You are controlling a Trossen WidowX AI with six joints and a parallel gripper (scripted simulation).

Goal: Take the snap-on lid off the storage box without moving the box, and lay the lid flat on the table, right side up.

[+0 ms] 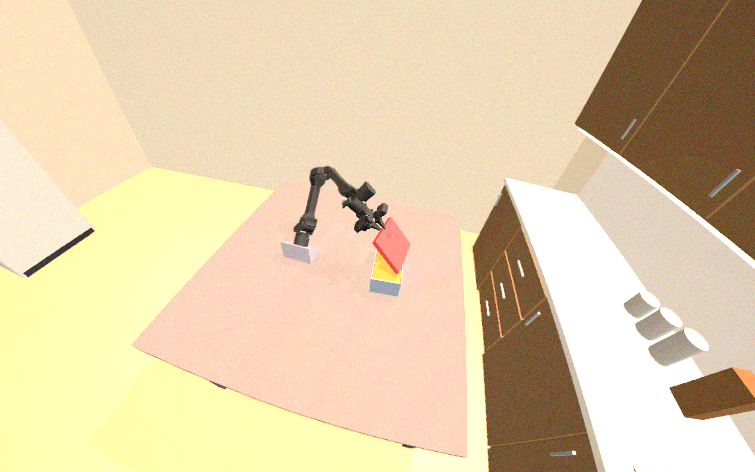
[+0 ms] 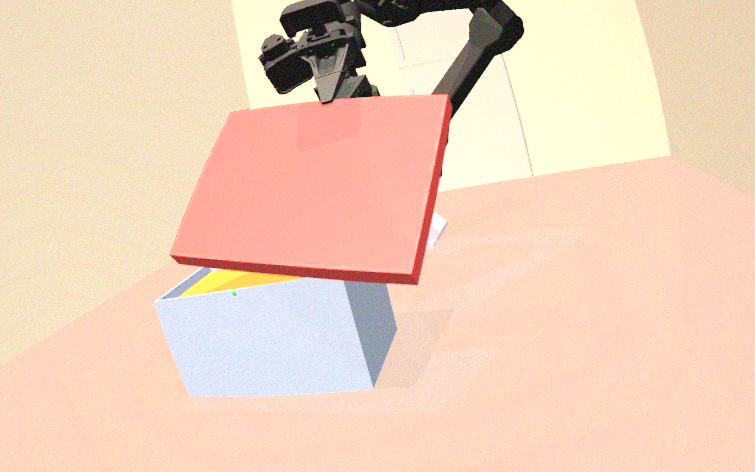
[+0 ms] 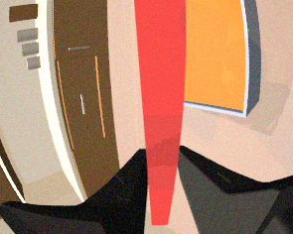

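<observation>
Now: the red lid 6 cm ahead of my gripper tip, 5 cm below it and 2 cm to the right of it. Round my gripper tip: pale blue storage box: 18 cm below, 9 cm to the right, 5 cm ahead.
</observation>
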